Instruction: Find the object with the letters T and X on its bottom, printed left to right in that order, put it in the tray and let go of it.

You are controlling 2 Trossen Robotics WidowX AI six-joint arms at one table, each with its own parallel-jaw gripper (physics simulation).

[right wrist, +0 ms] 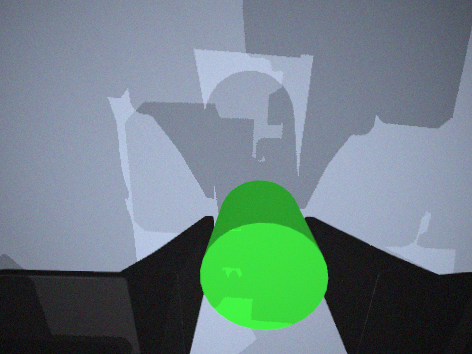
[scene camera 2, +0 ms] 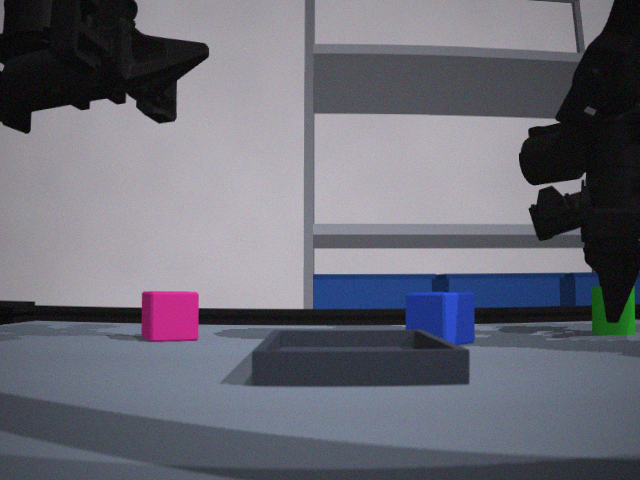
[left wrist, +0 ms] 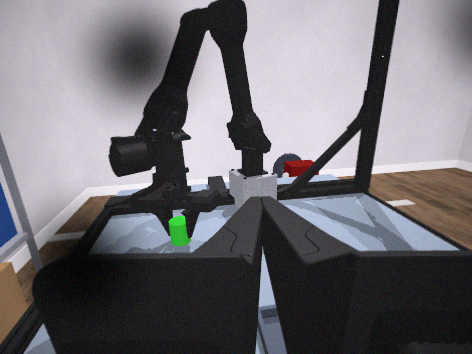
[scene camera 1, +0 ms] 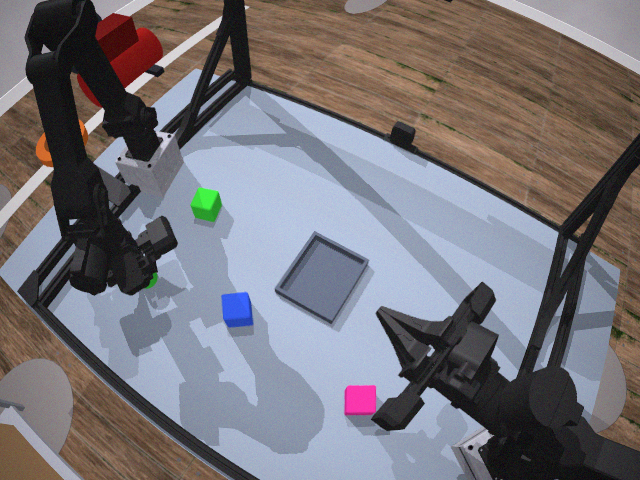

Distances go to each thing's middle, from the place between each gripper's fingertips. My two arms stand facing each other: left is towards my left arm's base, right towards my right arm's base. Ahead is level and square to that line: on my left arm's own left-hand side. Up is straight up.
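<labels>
My right gripper: 1 cm below the green cylinder [right wrist: 262, 269]. Grey tray [scene camera 1: 320, 279], from my right hand: 24 cm to the left of it, 23 cm behind.
From my left hand: grey tray 25 cm below, 14 cm to the right of it, 8 cm behind; green cylinder 23 cm below, 38 cm to the right of it, 15 cm ahead of it.
</labels>
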